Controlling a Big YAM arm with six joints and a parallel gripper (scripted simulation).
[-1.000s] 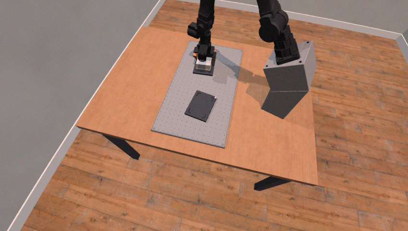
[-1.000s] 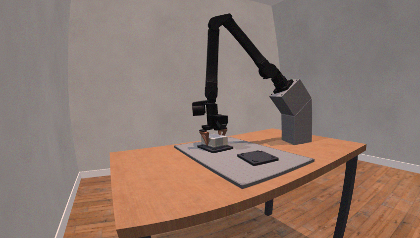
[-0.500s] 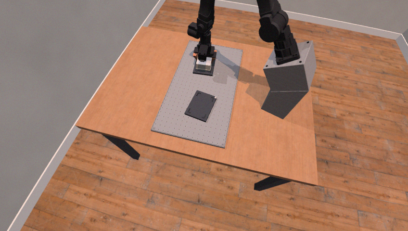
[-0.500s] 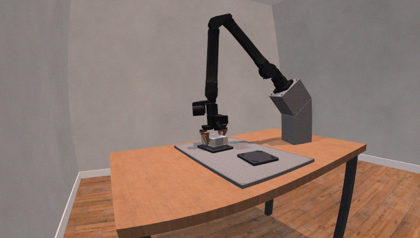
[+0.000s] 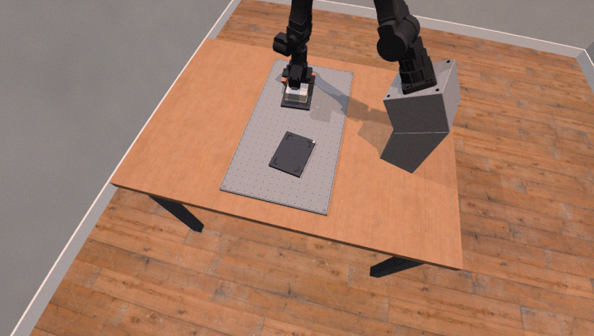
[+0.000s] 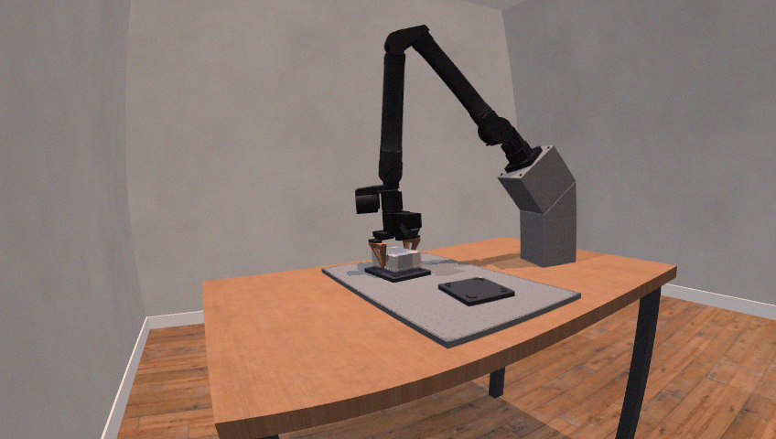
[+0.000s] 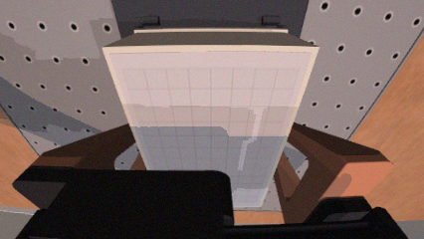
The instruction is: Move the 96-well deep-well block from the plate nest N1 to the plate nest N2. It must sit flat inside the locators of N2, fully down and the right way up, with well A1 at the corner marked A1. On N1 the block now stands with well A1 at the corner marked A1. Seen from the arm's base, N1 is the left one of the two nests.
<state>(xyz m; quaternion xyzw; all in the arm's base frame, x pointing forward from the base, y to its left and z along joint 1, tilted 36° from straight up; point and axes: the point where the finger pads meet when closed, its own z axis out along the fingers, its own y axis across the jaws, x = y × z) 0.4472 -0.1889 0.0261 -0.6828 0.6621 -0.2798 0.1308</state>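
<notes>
Now: the white 96-well deep-well block 10 mm above my hand.
</notes>
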